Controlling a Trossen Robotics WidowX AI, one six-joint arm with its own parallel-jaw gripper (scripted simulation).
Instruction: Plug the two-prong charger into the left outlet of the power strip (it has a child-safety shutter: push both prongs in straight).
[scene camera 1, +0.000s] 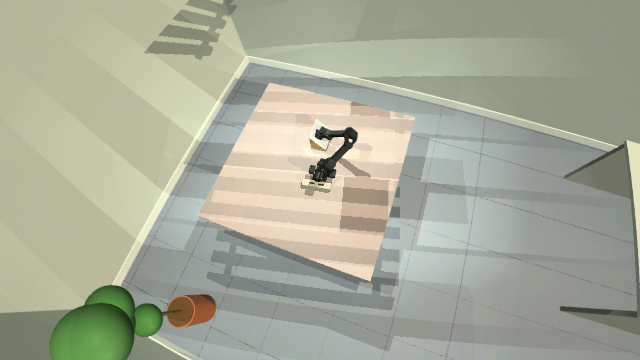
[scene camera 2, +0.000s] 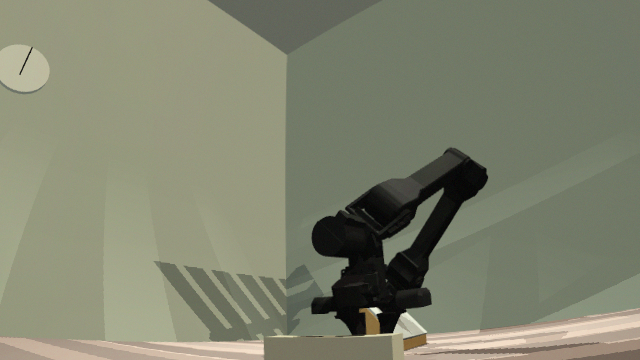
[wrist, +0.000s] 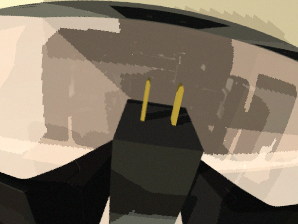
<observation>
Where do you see my gripper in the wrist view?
At 149, 153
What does my gripper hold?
A black two-prong charger.
</observation>
